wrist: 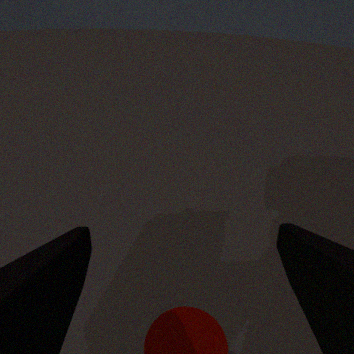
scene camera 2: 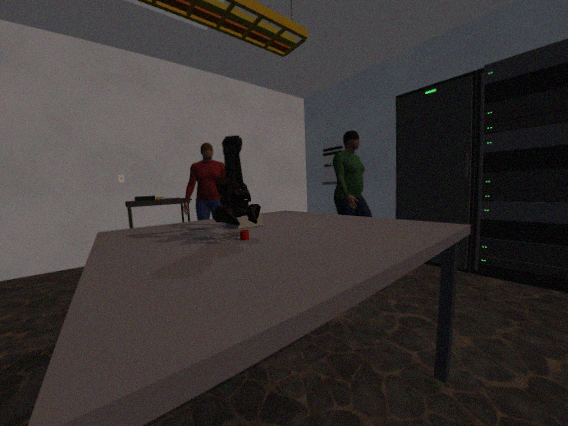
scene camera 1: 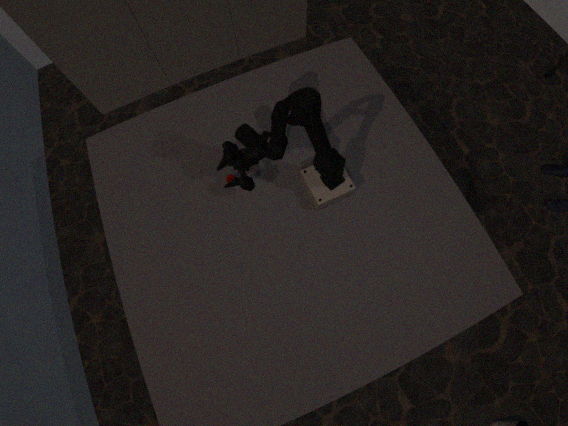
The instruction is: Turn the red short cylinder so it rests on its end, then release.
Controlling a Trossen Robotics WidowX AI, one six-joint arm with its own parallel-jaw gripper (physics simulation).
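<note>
The red short cylinder [scene camera 1: 230, 178] [scene camera 2: 244, 235] [wrist: 186, 334] stands upright on its end on the table, with its round top face up. In the wrist view its lower part is cut off by the frame's bottom edge. My gripper [scene camera 1: 222, 177] [scene camera 2: 245, 223] [wrist: 185, 236] is open and holds nothing. Its fingers are wide apart, above the cylinder and to either side of it, with a gap to it on both sides in the wrist view.
The pale base plate [scene camera 1: 323, 198] of the arm is fixed on the large grey table [scene camera 1: 280, 300] [scene camera 2: 210, 310]. Shadows of the arm fall on the table. Two people [scene camera 2: 206, 177] [scene camera 2: 350, 172] stand beyond the table, and dark server cabinets [scene camera 2: 434, 160] stand at the right.
</note>
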